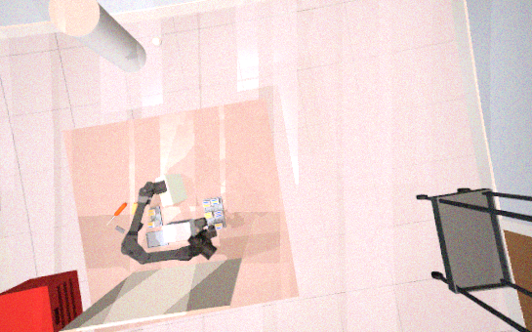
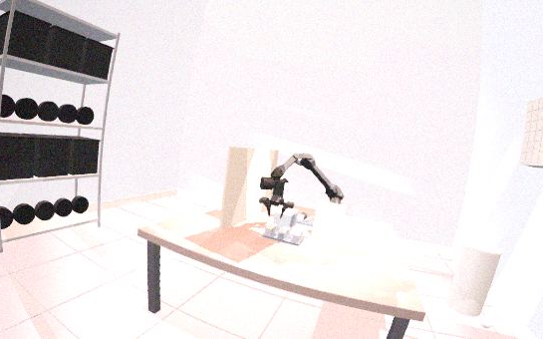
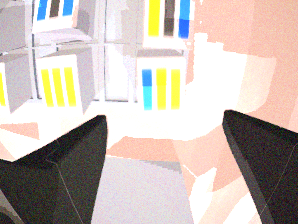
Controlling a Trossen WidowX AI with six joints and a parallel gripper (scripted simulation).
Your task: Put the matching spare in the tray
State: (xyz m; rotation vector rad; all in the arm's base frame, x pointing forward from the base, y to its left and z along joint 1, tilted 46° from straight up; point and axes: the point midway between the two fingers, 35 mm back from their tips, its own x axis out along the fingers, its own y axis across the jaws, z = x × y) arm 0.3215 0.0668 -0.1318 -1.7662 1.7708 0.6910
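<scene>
Right now the mounted unit is 17 cm to the right of my gripper tip, 4 cm below it and 3 cm behind it. From my gripper tip the other things lie so: beige board: 22 cm to the right, 21 cm ahead, 13 cm above.
</scene>
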